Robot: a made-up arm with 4 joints. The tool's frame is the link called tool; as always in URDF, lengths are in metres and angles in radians. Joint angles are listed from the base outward.
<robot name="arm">
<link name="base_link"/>
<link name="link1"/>
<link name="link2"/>
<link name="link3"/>
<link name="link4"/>
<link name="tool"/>
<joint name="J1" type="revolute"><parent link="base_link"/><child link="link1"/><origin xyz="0 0 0.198" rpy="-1.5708 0 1.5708"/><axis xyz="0 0 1"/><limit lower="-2.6" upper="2.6"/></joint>
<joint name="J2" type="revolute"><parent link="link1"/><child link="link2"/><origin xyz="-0.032 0.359 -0.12" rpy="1.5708 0 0"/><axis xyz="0 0 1"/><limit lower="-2.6" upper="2.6"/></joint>
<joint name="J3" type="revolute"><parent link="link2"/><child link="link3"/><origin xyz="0.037 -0.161 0.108" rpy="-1.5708 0 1.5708"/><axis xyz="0 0 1"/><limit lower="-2.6" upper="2.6"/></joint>
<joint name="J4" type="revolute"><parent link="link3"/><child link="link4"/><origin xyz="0.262 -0.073 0.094" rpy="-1.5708 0 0"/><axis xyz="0 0 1"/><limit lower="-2.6" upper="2.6"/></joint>
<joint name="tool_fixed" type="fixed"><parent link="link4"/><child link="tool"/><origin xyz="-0.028 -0.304 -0.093" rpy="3.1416 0 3.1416"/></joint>
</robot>
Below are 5 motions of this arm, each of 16 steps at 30 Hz.
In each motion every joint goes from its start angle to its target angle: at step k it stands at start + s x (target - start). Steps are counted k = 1, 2, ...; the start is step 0. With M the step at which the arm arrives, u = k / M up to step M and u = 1 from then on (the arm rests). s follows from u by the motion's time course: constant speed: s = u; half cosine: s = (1 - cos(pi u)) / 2; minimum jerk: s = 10 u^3 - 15 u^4 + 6 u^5.
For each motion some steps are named. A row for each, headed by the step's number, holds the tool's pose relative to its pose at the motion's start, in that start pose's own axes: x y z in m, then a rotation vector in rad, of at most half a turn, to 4 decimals.
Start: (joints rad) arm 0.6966 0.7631 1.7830 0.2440
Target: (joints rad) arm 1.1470 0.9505 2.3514 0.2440
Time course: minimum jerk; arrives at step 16
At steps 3, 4, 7, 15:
3: 0.0040 -0.0079 -0.0042 0.0151 -0.0091 0.0134
4: 0.0085 -0.0165 -0.0091 0.0324 -0.0190 0.0278
7: 0.0325 -0.0558 -0.0355 0.1257 -0.0655 0.0918
15: 0.0815 -0.1113 -0.0970 0.3456 -0.1421 0.1714

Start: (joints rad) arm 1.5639 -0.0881 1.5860 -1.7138
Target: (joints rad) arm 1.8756 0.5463 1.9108 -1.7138
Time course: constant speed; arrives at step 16
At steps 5, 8, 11, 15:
5: -0.0223 0.0174 0.0032 -0.1281 -0.1878 0.0843
8: -0.0377 0.0268 0.0040 -0.1952 -0.3057 0.1250
11: -0.0543 0.0352 0.0038 -0.2543 -0.4269 0.1577
15: -0.0776 0.0447 0.0024 -0.3195 -0.5924 0.1880

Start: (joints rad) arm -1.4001 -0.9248 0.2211 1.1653
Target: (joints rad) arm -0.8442 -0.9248 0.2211 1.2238
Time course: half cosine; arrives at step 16
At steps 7, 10, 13, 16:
7: 0.0330 0.0169 -0.0397 0.1146 -0.1899 0.0061
10: 0.0608 0.0323 -0.0635 0.1995 -0.3245 0.0108
13: 0.0844 0.0459 -0.0788 0.2671 -0.4280 0.0148
16: 0.0936 0.0514 -0.0837 0.2928 -0.4667 0.0164

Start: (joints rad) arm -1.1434 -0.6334 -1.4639 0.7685
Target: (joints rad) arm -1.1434 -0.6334 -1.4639 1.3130
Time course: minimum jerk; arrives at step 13
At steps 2, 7, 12, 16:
2: -0.0047 -0.0004 0.0000 0.0000 0.0000 -0.0155
7: -0.0945 0.0060 0.0000 0.0000 0.0000 -0.3114
12: -0.1609 0.0292 0.0000 0.0000 0.0000 -0.5423
16: -0.1615 0.0295 0.0000 0.0000 0.0000 -0.5445

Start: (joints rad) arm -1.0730 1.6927 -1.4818 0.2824
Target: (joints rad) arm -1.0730 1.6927 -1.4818 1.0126
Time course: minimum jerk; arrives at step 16
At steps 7, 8, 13, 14, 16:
7: -0.0852 0.0041 0.0000 0.0000 0.0000 -0.2804
8: -0.1104 0.0100 0.0000 0.0000 0.0000 -0.3651
13: -0.2011 0.0525 0.0000 0.0000 0.0000 -0.6946
14: -0.2070 0.0567 0.0000 0.0000 0.0000 -0.7185
16: -0.2099 0.0588 0.0000 0.0000 0.0000 -0.7302

